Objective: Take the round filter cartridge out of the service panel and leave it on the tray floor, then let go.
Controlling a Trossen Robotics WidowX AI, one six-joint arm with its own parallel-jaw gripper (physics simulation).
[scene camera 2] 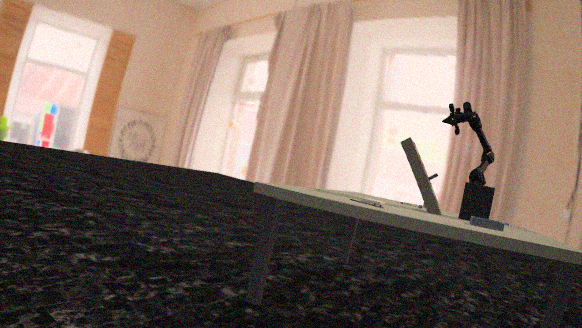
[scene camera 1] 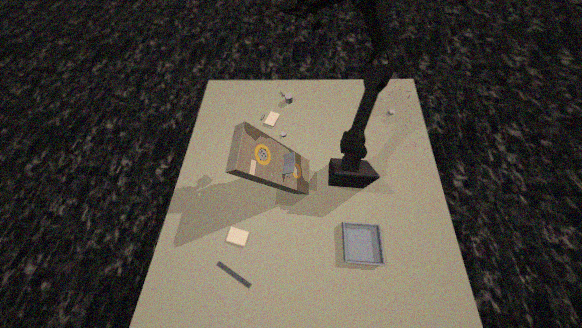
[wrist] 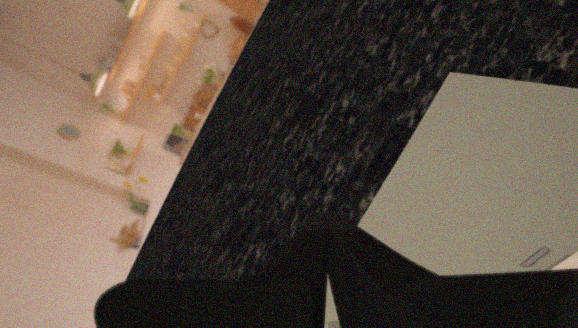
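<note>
The brown service panel (scene camera 1: pixel 241 153) (scene camera 2: pixel 420 176) stands tilted on the table's left half. The round grey filter cartridge (scene camera 1: pixel 262 154) sits in a yellow ring on its face. A grey flap (scene camera 1: pixel 288 163) hangs open over a second yellow ring (scene camera 1: pixel 297 171). The grey tray (scene camera 1: pixel 346 242) lies at the front right and holds nothing. My gripper (wrist: pixel 324 224) (scene camera 2: pixel 450 118) is shut with nothing in it. It is high above the table, far from the panel, and faces the dark floor and a table corner (wrist: pixel 418 195). In scene camera 1 the arm (scene camera 1: pixel 364 110) rises out of the top of the frame.
The arm's black base (scene camera 1: pixel 351 177) stands right of the panel. Small grey cylinders (scene camera 1: pixel 288 97) (scene camera 1: pixel 283 133) (scene camera 1: pixel 391 111) stand at the back. Beige cards (scene camera 1: pixel 271 118) (scene camera 1: pixel 237 236) and a dark bar (scene camera 1: pixel 234 274) lie on the table.
</note>
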